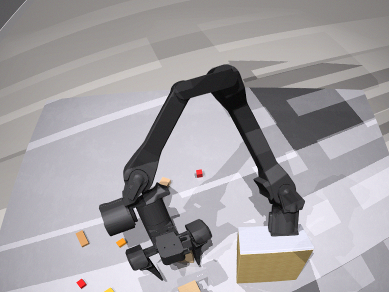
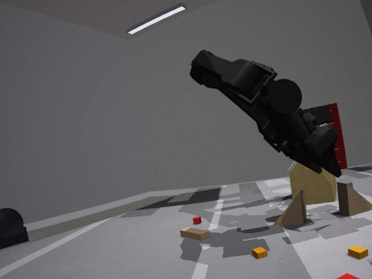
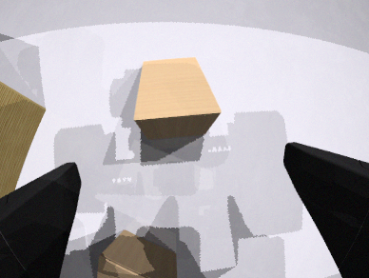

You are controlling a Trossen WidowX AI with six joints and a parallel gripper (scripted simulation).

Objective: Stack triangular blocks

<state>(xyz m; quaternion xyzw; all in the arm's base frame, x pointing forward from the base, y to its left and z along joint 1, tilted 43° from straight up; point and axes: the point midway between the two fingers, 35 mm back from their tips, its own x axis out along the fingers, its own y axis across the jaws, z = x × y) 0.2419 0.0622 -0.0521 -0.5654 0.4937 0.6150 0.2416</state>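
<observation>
Now: gripper tip 70 mm above the tan triangular block, 40 mm to the right of it and 20 mm past it. Round my gripper tip: tan brick (300 mm ahead, 100 mm to the right, 90 mm below).
</observation>
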